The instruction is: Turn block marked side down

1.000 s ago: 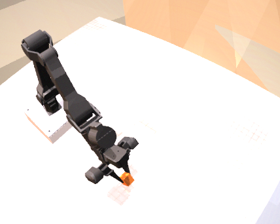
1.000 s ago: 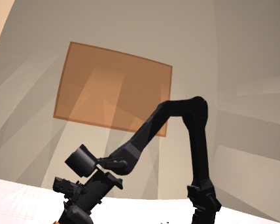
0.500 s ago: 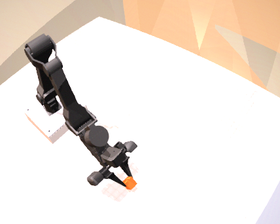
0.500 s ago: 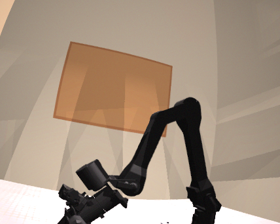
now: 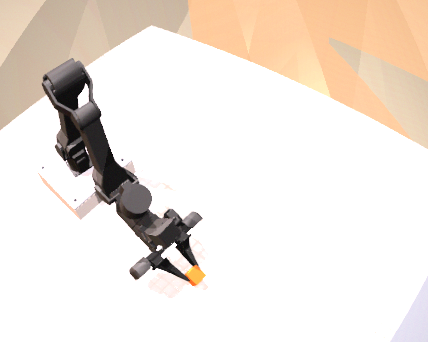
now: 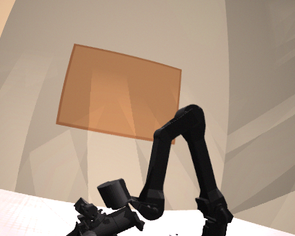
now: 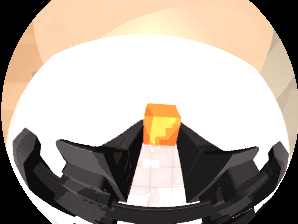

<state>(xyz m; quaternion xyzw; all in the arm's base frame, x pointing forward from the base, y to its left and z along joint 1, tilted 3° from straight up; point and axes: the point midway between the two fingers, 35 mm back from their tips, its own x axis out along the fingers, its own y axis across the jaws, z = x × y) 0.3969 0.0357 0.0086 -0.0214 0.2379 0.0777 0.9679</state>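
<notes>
My gripper tip is 1 cm above the orange block.
</notes>
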